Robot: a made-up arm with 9 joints. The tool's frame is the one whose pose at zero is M. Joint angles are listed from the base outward.
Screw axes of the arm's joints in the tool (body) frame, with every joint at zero. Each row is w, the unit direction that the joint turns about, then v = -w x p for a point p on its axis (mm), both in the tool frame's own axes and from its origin. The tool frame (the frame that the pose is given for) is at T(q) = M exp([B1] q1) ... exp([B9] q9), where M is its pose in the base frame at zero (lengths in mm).
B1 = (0, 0, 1, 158.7, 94.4, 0)
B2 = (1, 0, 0, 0, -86.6, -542.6)
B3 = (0, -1, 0, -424.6, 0, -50.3)
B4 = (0, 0, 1, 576.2, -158.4, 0)
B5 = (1, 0, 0, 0, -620, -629.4)
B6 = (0, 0, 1, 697.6, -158.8, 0)
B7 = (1, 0, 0, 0, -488.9, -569.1)
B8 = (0, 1, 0, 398, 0, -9.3)
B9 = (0, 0, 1, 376.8, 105.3, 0)
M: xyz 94.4 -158.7 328.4 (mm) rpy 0 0 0 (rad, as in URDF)
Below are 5 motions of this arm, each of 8 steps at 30 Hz.
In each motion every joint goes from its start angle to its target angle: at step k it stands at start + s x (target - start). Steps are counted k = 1, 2, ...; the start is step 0. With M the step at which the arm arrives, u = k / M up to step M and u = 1 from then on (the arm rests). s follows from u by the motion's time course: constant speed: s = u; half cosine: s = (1 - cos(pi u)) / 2; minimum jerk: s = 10 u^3 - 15 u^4 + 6 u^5.
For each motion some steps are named. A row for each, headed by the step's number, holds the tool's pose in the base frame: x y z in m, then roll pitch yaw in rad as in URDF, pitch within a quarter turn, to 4 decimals.
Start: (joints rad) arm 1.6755 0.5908 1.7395 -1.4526 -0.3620 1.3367 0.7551 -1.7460 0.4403
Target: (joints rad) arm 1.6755 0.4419 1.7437 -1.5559 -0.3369 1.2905 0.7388 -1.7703 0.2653
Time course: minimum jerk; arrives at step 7
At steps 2, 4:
2: -0.4141 0.2198 -0.6427 2.3244 0.1649 -1.2571
4: -0.4123 0.2648 -0.6504 2.3354 0.2440 -1.2132

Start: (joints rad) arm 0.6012 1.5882 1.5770 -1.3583 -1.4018 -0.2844 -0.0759 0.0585 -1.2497
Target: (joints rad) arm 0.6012 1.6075 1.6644 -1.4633 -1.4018 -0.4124 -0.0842 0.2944 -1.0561
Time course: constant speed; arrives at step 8
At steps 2, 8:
2: -0.0598 0.0050 1.0463 -1.5439 0.0718 -2.6969
8: -0.0642 -0.1258 0.9294 -1.8044 0.0924 -2.8662

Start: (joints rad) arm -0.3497 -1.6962 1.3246 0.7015 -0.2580 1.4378 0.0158 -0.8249 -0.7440
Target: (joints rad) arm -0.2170 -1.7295 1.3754 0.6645 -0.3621 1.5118 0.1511 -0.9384 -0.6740
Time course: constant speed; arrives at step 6
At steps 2, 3, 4, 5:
2: 0.4084 0.8719 0.1234 0.1131 1.1864 2.3250
3: 0.3920 0.8784 0.1091 0.1403 1.1996 2.3668
4: 0.3758 0.8844 0.0955 0.1664 1.2124 2.4077
5: 0.3597 0.8899 0.0827 0.1912 1.2250 2.4474

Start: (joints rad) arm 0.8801 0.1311 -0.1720 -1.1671 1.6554 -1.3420 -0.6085 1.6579 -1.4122
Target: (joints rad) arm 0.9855 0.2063 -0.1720 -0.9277 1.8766 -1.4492 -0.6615 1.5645 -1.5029
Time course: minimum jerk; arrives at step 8
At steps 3, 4, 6, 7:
3: -0.4933 -0.1787 -0.5340 3.0215 0.0075 -2.8524
4: -0.4582 -0.1833 -0.5690 2.9616 0.0086 -2.7541
6: -0.3995 -0.1750 -0.6336 2.8544 0.0248 -2.5813
7: -0.3875 -0.1703 -0.6482 2.8306 0.0309 -2.5435

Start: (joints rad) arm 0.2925 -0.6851 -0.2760 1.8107 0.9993 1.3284 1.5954 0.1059 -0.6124
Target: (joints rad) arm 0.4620 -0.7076 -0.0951 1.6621 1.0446 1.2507 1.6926 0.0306 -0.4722
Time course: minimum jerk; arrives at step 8
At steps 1, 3, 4, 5, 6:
1: -0.2869 0.0229 -0.8787 2.5143 -0.5818 3.0774
3: -0.2422 -0.0142 -0.8848 2.5811 -0.5345 3.0661
4: -0.2021 -0.0407 -0.8877 2.6321 -0.4909 3.0583
5: -0.1614 -0.0621 -0.8885 2.6767 -0.4454 3.0523
6: -0.1303 -0.0751 -0.8879 2.7066 -0.4097 3.0487

